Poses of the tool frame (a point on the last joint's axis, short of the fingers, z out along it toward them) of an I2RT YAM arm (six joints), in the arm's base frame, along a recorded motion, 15 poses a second.
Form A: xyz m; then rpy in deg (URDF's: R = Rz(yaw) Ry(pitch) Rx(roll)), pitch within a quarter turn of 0, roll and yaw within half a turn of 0.
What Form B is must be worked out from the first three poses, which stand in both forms.
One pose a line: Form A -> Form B
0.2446 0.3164 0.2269 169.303 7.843 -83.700 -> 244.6 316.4 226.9 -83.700 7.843 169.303
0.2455 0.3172 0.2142 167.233 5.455 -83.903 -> 245.5 317.2 214.2 -83.903 5.455 167.233
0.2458 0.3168 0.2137 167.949 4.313 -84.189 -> 245.8 316.8 213.7 -84.189 4.313 167.949
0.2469 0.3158 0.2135 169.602 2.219 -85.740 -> 246.9 315.8 213.5 -85.740 2.219 169.602
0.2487 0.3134 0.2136 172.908 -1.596 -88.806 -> 248.7 313.4 213.6 -88.806 -1.596 172.908
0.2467 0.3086 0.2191 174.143 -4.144 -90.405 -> 246.7 308.6 219.1 -90.405 -4.144 174.143
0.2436 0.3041 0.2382 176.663 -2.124 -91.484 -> 243.6 304.1 238.2 -91.484 -2.124 176.663
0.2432 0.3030 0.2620 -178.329 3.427 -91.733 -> 243.2 303.0 262.0 -91.733 3.427 -178.329
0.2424 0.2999 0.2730 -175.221 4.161 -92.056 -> 242.4 299.9 273.0 -92.056 4.161 -175.221
